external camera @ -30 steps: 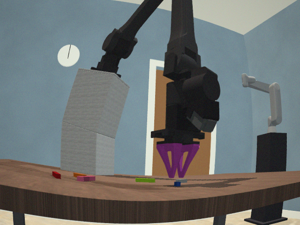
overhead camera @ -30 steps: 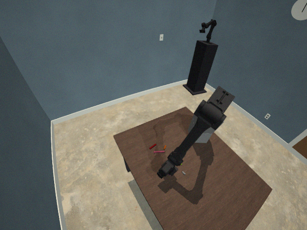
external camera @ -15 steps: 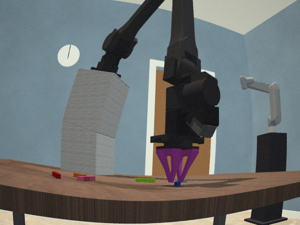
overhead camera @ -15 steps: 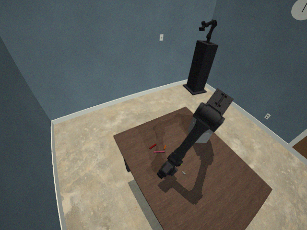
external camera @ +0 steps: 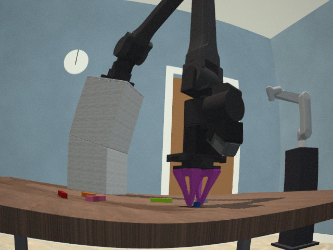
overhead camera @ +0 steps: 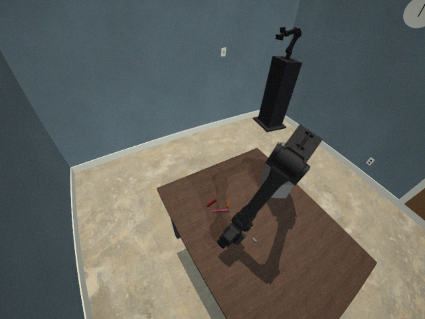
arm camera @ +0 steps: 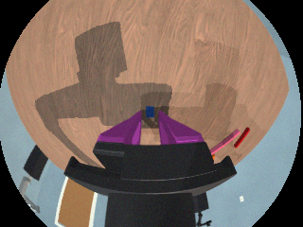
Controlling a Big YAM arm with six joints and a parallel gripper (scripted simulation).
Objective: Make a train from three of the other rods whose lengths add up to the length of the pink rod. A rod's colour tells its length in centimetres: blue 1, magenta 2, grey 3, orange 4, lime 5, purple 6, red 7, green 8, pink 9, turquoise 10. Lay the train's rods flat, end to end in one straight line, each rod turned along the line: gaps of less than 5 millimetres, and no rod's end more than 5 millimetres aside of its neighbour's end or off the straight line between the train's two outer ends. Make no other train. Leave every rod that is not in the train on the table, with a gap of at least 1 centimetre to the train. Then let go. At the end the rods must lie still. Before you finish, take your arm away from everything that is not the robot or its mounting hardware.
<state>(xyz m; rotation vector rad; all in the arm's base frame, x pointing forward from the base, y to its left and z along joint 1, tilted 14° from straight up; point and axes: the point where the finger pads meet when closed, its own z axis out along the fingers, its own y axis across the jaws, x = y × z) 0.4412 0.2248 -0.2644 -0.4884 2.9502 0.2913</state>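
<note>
Right now the blue rod is 1 cm ahead of my hand and 1 cm below it. Round my hand: grey rod 11 cm behind, 5 cm to the left, 1 cm below; then lime rod 13 cm behind, 4 cm to the right, 1 cm below; then pink rod 2 cm behind, 19 cm to the right, 1 cm below.
</note>
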